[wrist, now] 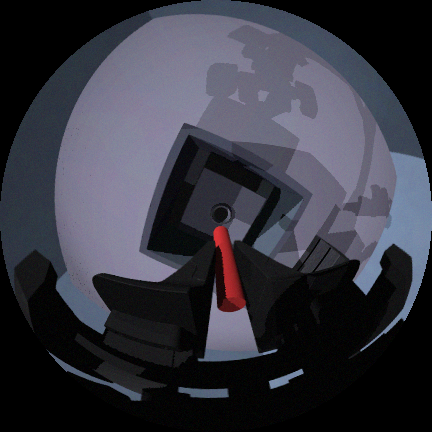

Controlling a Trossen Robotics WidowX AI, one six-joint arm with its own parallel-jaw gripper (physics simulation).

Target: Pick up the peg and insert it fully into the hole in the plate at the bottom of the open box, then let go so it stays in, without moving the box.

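Places are measured from the arm's base along level axes (x ahead, y left, z up), in millimetres.
Pixels of known places: gripper, fingertip midpoint: (223, 245).
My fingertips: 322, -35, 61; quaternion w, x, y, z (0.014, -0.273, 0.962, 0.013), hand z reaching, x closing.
Observation:
For each thing: its middle in the pictures, then the offset to it from my fingertips, as dx, dy, dz. Level surfaces: height alone.
- red peg at the middle of its body: (224, 257) -3, +5, +6
- open box at the middle of its body: (220, 211) -3, +3, -97
- plate at the middle of its body: (220, 208) -3, +3, -112
- pale table top at its surface level: dz -146
A red peg (229, 270) is held between the fingertips of my gripper (223, 245), which is shut on it. The peg's far end points toward the middle of the view, into the box's outline. The open box (166, 187), grey with dark inner walls, lies beyond the fingers, and its near wall is partly hidden behind them. The plate (202, 200) shows at the bottom of the box, with a round dark hole (220, 213). The peg's far end appears just below the hole in the view; the height between them is hard to tell.
A dark grooved block (322, 254), part of the robot's base, shows at the lower right, partly behind the right finger. The pale table top (110, 150) surrounds the box. Shadows of the arm fall across its upper and right parts.

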